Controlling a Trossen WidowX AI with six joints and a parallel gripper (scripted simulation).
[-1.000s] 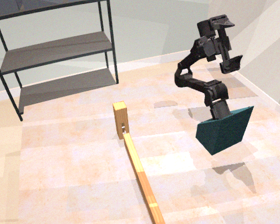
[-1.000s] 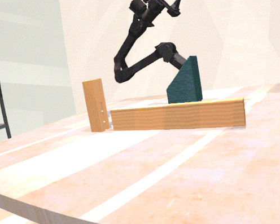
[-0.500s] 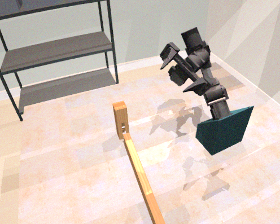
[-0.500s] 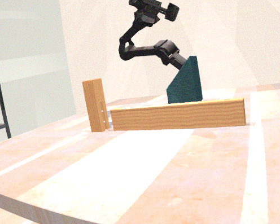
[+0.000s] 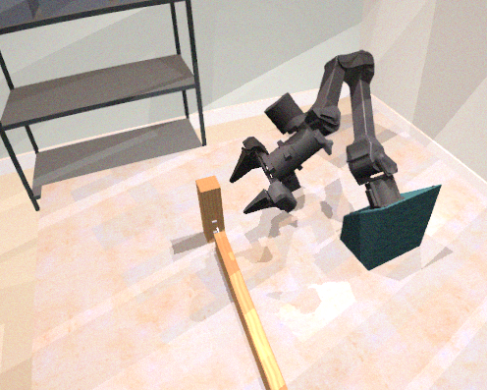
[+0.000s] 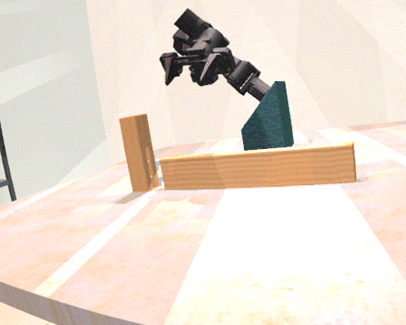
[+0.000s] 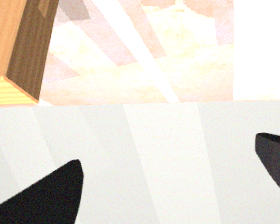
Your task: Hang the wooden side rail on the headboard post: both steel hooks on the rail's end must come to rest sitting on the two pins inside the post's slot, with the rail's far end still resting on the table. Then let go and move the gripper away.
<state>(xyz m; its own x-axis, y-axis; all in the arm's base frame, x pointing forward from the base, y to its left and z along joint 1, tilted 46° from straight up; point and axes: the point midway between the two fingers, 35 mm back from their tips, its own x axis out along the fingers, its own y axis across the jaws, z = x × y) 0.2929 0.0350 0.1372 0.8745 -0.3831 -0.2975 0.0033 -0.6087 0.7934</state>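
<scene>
The headboard post lies 4 cm ahead of my gripper tip, 13 cm to the right of it and 15 cm below it.
</scene>
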